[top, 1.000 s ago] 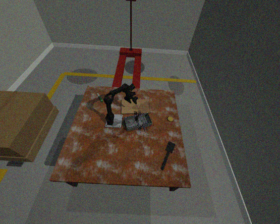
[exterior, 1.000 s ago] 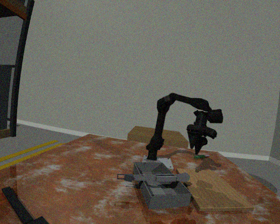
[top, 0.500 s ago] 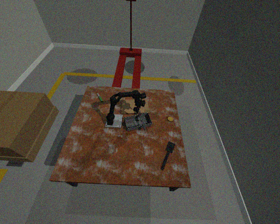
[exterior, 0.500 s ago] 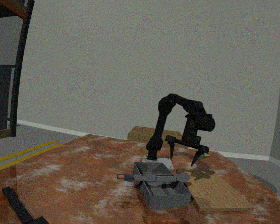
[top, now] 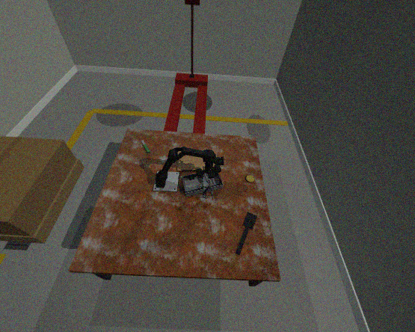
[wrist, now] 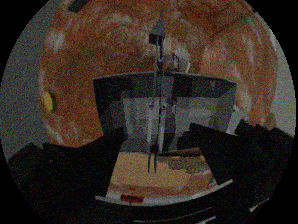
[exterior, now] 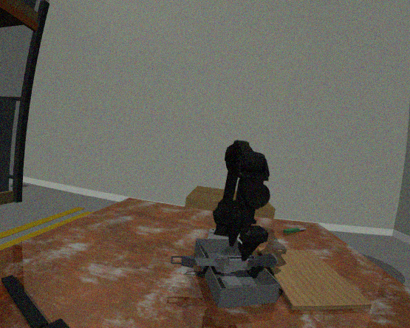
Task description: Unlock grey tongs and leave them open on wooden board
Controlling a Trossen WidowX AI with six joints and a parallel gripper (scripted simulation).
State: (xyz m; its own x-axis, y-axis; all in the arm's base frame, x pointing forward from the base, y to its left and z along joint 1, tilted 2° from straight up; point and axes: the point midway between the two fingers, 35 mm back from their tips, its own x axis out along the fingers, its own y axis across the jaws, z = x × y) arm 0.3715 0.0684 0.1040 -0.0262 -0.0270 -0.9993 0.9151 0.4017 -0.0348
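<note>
My gripper tip is now 7 cm above the grey roasting tin, 4 cm past it and 1 cm to the left of it. Also, from my gripper tip: yellow disc 36 cm ahead, 10 cm to the left, 9 cm below; then wooden board 24 cm to the left, 11 cm behind, 9 cm below; then black spatula 35 cm to the right, 32 cm ahead, 9 cm below.
</note>
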